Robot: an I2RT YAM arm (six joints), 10 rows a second.
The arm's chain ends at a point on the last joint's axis. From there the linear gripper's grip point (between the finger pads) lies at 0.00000 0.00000 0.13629 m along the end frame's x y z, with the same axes.
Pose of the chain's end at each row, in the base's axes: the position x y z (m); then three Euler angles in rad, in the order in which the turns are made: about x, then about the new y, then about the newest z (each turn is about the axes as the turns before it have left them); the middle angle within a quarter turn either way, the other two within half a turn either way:
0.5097 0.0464 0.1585 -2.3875 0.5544 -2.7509
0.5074 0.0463 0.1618 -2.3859 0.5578 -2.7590
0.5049 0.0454 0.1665 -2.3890 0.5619 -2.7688
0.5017 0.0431 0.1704 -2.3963 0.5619 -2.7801
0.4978 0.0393 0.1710 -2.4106 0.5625 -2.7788
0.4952 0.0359 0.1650 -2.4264 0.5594 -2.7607
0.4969 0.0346 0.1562 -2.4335 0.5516 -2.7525
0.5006 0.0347 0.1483 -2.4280 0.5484 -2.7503
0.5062 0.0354 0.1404 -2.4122 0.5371 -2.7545
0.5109 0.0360 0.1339 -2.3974 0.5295 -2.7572
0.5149 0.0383 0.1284 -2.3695 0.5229 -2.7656
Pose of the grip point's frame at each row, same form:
0.5814 0.1257 0.0740 -2.3875 0.5544 -2.7509
0.5795 0.1256 0.0776 -2.3859 0.5578 -2.7590
0.5775 0.1242 0.0823 -2.3890 0.5619 -2.7688
0.5743 0.1213 0.0856 -2.3963 0.5619 -2.7801
0.5705 0.1163 0.0852 -2.4106 0.5625 -2.7788
0.5675 0.1117 0.0778 -2.4264 0.5594 -2.7607
0.5683 0.1101 0.0680 -2.4335 0.5516 -2.7525
0.5717 0.1108 0.0604 -2.4280 0.5484 -2.7503
0.5759 0.1134 0.0531 -2.4122 0.5371 -2.7545
0.5797 0.1157 0.0474 -2.3974 0.5295 -2.7572
0.5830 0.1207 0.0438 -2.3695 0.5229 -2.7656

